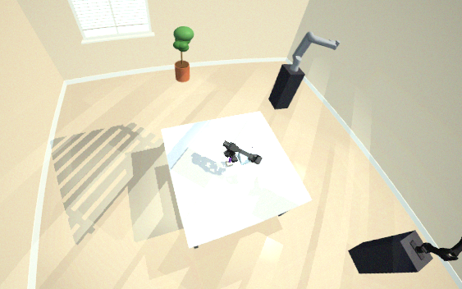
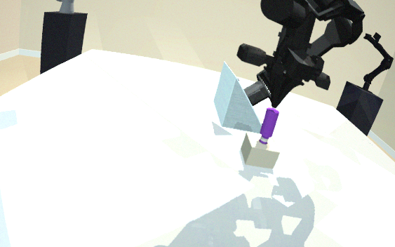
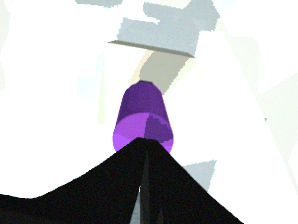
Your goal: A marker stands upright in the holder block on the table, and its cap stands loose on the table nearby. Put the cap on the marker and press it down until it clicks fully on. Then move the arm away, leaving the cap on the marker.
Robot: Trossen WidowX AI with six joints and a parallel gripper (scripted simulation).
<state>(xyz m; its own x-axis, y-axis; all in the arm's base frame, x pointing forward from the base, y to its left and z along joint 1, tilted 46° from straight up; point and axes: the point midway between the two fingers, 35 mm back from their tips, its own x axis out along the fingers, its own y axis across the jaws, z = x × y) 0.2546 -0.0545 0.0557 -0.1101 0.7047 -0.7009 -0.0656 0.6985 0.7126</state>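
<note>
Now: gripper tip 3 cm above the purple cap. Also, from my gripper tip: beige holder block (10 cm below).
</note>
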